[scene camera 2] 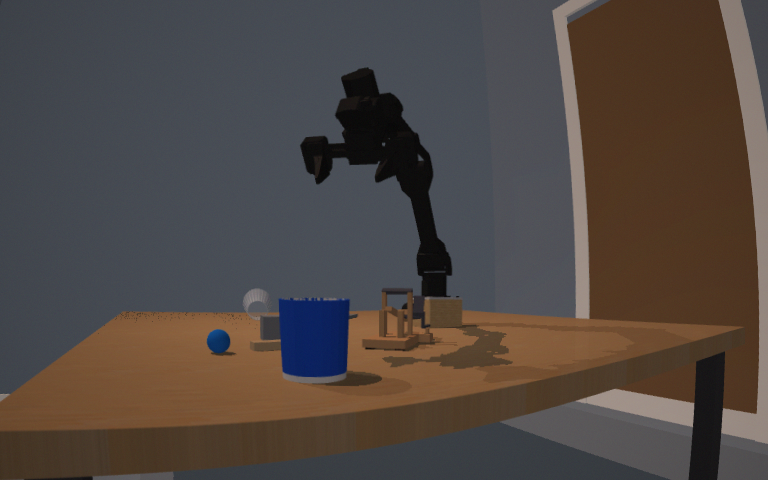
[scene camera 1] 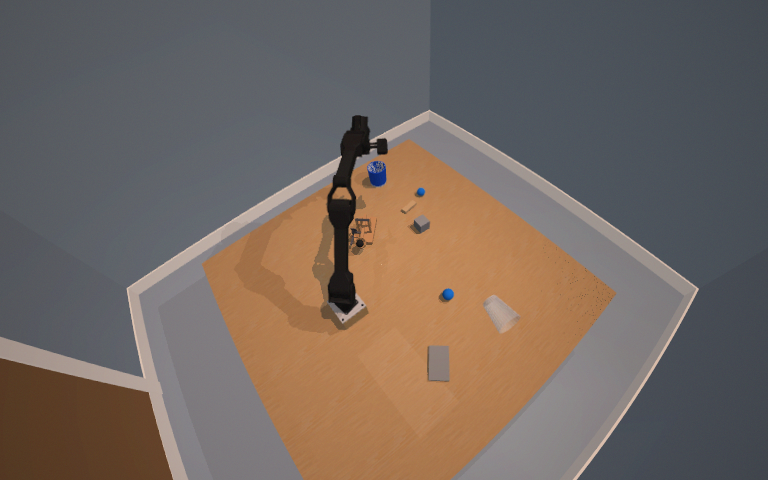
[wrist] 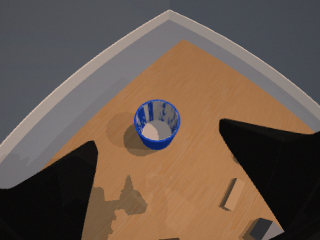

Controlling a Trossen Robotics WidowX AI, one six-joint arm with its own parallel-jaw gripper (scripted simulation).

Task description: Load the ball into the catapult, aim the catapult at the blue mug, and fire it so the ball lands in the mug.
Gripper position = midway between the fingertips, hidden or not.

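Note:
My gripper point(scene camera 2: 345, 180) is open and holds nothing, and the wrist view has it too point(wrist: 159, 136). Scene camera 2 gives me a blue mug point(scene camera 2: 314, 331) as well as a wooden catapult point(scene camera 2: 401, 340). I can find a flat grey slab point(scene camera 1: 439, 367) too, though in the wrist view the slab is out of frame.

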